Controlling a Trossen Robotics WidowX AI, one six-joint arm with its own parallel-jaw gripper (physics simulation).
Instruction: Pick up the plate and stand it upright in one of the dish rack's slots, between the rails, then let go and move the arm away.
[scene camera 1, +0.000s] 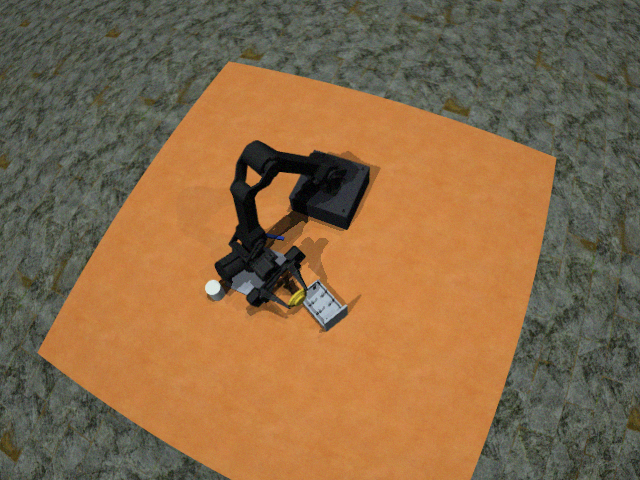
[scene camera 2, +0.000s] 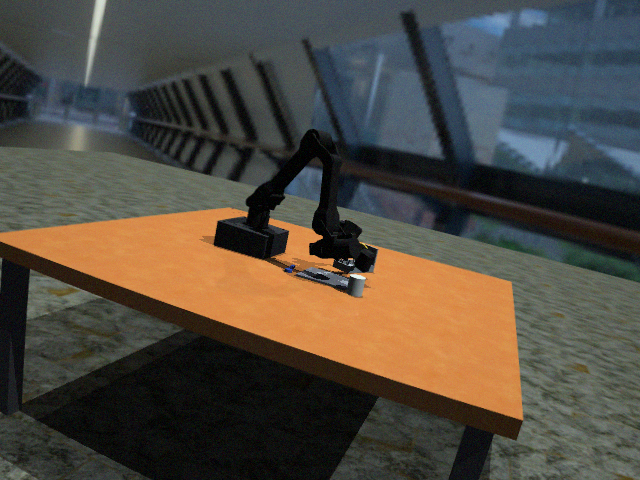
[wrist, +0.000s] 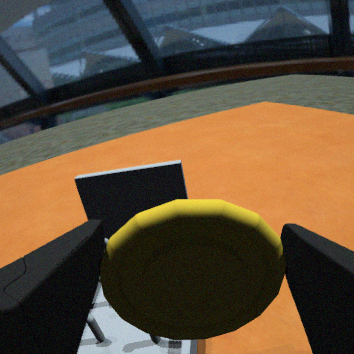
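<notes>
The yellow plate (scene camera 1: 296, 298) (wrist: 193, 270) is held by its opposite edges between the two black fingers of my gripper (scene camera 1: 297, 298) (wrist: 194, 235). The plate is tilted up, its dark underside or shaded face toward the wrist camera. It is at the near-arm end of the grey dish rack (scene camera 1: 336, 320) (wrist: 131, 197), above or beside it; the exact height is hard to tell. The rack's rails show as small pegs inside it, and its tall end wall stands on the far side from the gripper. In scene camera 2 the gripper hides most of the plate and part of the rack.
A white cylinder (scene camera 1: 213, 289) (scene camera 2: 356, 285) stands beside a flat grey panel (scene camera 1: 245, 283) (scene camera 2: 338, 282), which lies under the gripper's body. A blue object (scene camera 1: 276, 237) (scene camera 2: 290, 268) lies near the panel. The arm's black base box (scene camera 1: 330, 198) (scene camera 2: 250, 237) stands on the orange table (scene camera 1: 361, 387) (scene camera 2: 310, 315).
</notes>
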